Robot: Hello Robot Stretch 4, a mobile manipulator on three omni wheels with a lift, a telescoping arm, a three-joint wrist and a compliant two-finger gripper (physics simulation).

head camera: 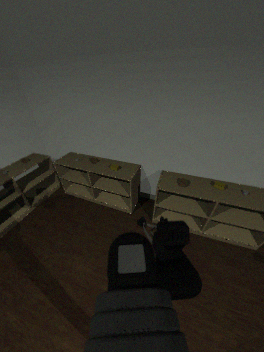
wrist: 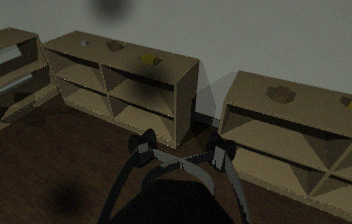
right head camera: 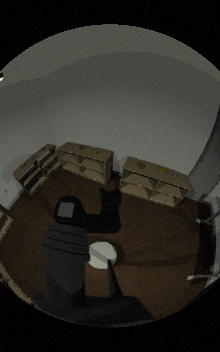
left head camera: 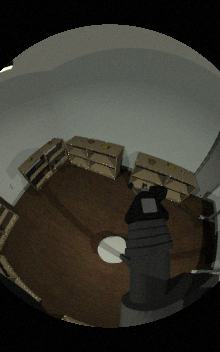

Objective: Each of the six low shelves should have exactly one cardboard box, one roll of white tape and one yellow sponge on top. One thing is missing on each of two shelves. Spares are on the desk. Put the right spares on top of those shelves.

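My gripper (wrist: 181, 142) is open and empty, in front of the gap between two low shelves. The middle shelf (head camera: 131, 167) (wrist: 182, 64) bears a white tape roll (wrist: 84, 43), a cardboard box (head camera: 94, 160) (wrist: 115, 45) and a yellow sponge (head camera: 114, 167) (wrist: 149, 59). The right shelf (head camera: 200, 184) (wrist: 315, 102) bears a box (head camera: 183, 182) (wrist: 281, 93), a sponge (head camera: 219, 185) (wrist: 349, 102) and a tape roll (head camera: 245, 192). The left shelf bears a dark brown thing (head camera: 26, 160) and a yellow one (left head camera: 32, 159); its other contents are unclear. The desk top with spares does not show.
Parts of further shelves (left head camera: 7, 222) (right head camera: 4, 223) show at the left edge of both side head views. Pale bars, seemingly desk feet (left head camera: 206, 272) (right head camera: 200, 277), show at the right. A wall stands behind the shelves. Brown floor (head camera: 45, 265) lies before them.
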